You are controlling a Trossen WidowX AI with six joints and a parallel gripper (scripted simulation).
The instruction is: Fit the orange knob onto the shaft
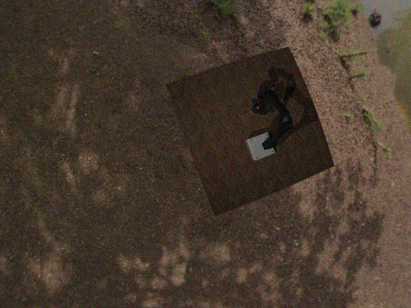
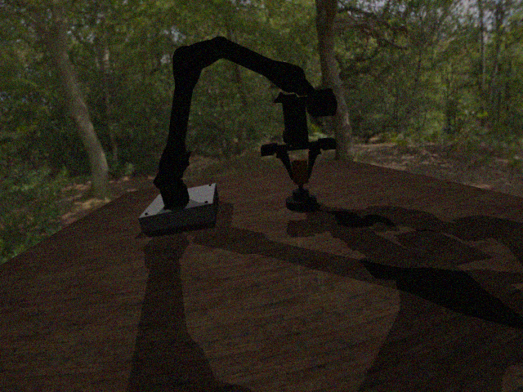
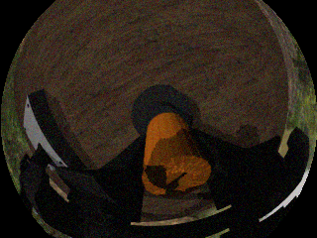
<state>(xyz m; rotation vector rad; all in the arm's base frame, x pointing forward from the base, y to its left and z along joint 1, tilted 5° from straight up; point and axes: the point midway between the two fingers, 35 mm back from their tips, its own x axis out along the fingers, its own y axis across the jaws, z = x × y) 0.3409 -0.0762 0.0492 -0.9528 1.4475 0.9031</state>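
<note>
My gripper tip is 40 mm above the dark round pedestal. Also, from my gripper tip: orange knob 20 mm above.
</note>
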